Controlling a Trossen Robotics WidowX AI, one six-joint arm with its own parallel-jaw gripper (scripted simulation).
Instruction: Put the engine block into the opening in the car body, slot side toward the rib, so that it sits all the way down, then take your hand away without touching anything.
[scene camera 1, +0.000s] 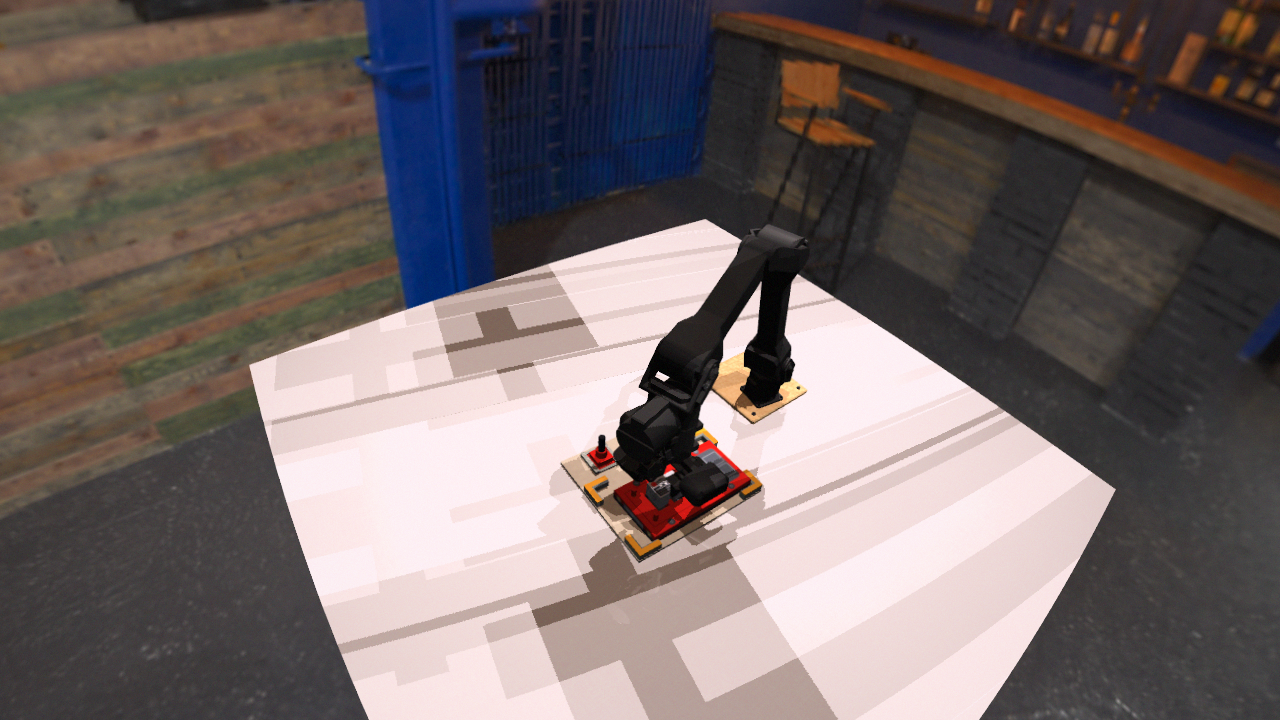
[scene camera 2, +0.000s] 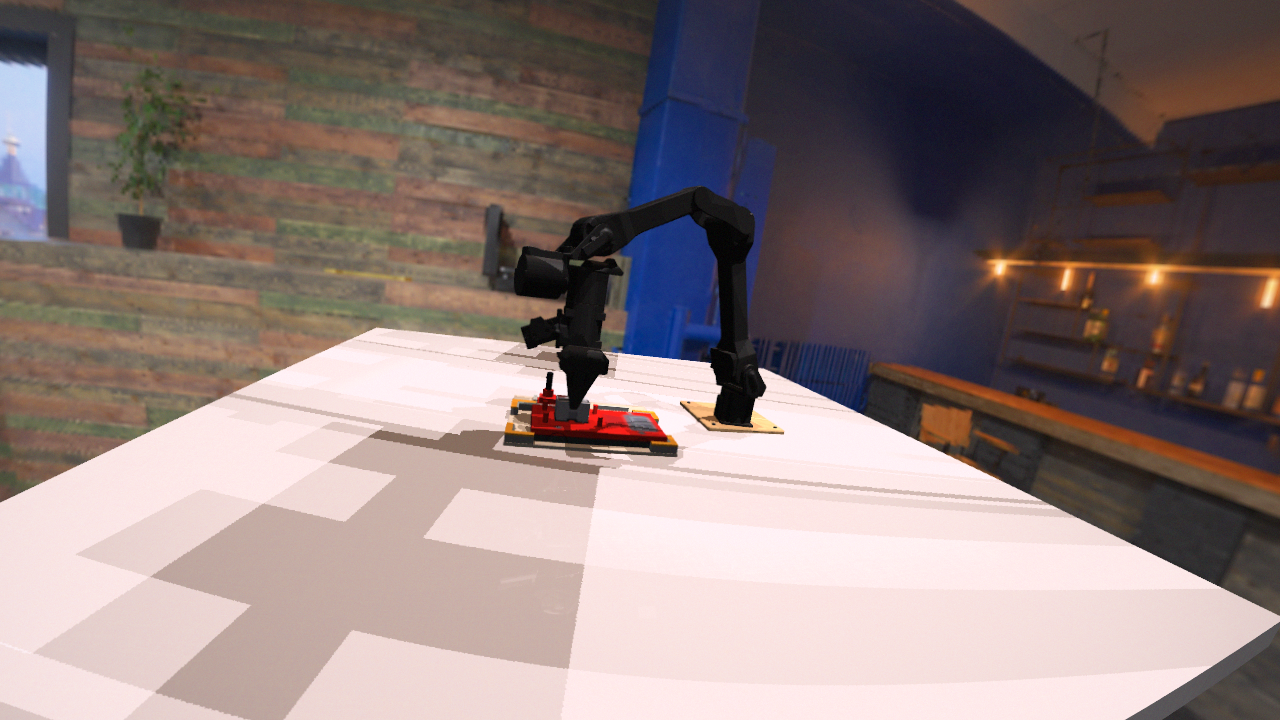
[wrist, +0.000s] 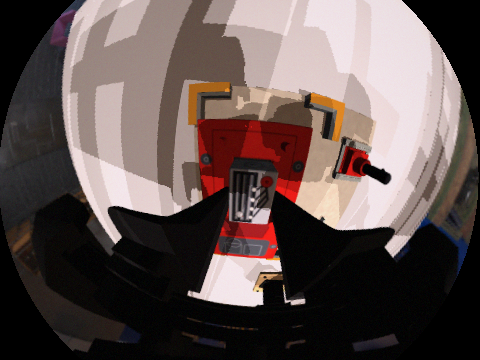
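Scene camera 1 shows my gripper, and so does the wrist view. I am holding a grey finned engine block in that gripper, and besides the block I can see a red car body.
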